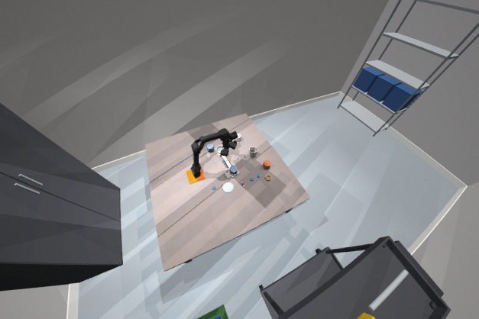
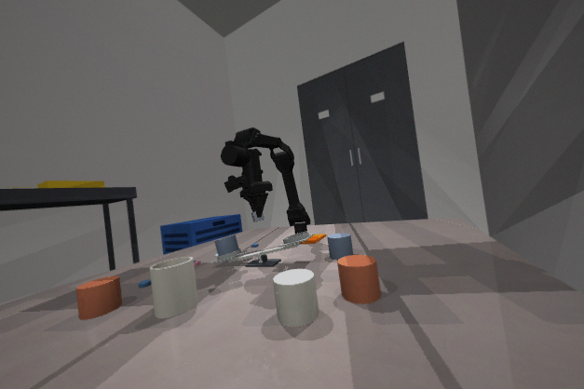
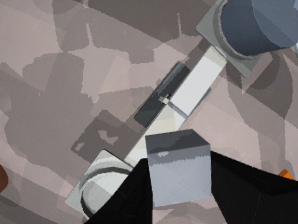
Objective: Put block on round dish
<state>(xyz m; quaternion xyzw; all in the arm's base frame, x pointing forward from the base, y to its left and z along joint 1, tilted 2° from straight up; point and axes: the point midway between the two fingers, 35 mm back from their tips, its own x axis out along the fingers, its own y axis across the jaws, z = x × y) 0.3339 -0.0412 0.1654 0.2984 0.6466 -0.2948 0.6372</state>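
The blue-grey cup is 16 cm to the right of my gripper tip, 9 cm below it and 3 cm behind it. Round my gripper tip: orange ring: 39 cm to the right, 20 cm ahead, 14 cm below; grey block: right at my gripper tip; round dish: 24 cm to the right, 16 cm behind, 15 cm below.
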